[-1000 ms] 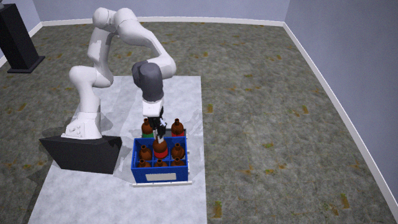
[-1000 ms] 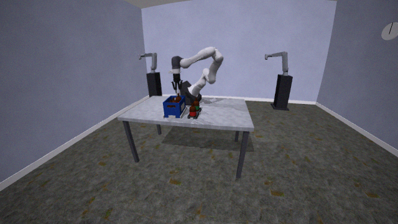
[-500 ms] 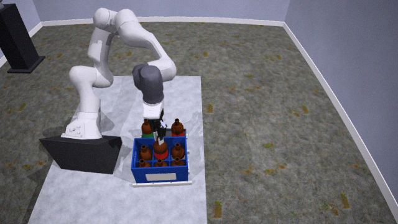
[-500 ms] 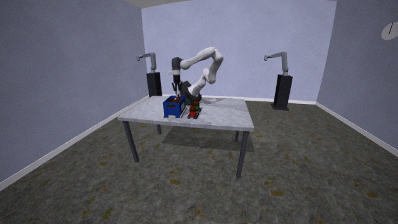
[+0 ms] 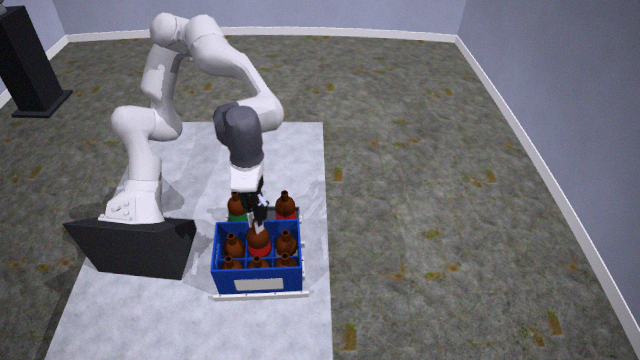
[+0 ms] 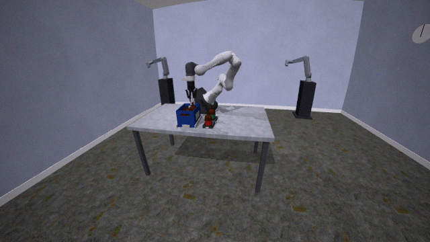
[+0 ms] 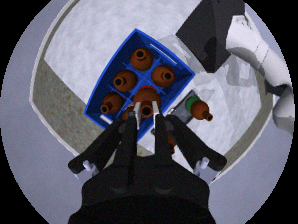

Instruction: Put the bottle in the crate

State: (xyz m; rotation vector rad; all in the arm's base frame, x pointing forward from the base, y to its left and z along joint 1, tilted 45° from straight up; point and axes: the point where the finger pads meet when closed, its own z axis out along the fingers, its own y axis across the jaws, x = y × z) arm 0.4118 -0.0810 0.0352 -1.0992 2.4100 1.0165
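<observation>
The bottle is 90 mm below my hand. From my hand the other things lie so: dark tray: 220 mm below, 180 mm to the left, 20 mm behind; then crate: 150 mm below, 40 mm to the right, 10 mm ahead.
</observation>
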